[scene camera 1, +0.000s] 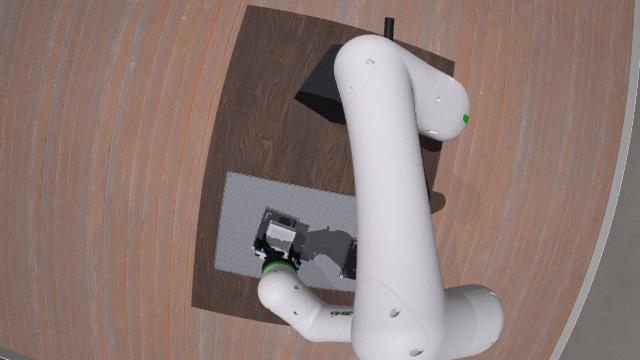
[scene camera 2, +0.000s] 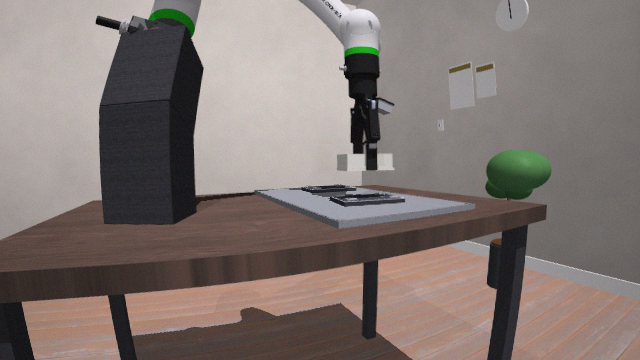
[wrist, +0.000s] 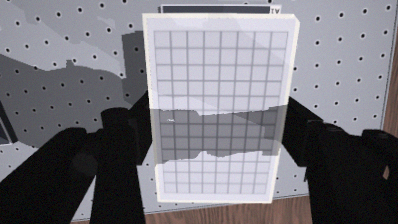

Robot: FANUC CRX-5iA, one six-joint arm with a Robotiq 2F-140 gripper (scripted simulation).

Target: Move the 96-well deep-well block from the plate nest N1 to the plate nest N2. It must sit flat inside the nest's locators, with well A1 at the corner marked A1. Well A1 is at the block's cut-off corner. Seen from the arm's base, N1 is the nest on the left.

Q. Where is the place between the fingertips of the gripper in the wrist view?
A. At 214,104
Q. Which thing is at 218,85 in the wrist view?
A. A white 96-well deep-well block.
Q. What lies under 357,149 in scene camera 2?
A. The gripper.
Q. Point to a white 96-well deep-well block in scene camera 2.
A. At 345,162
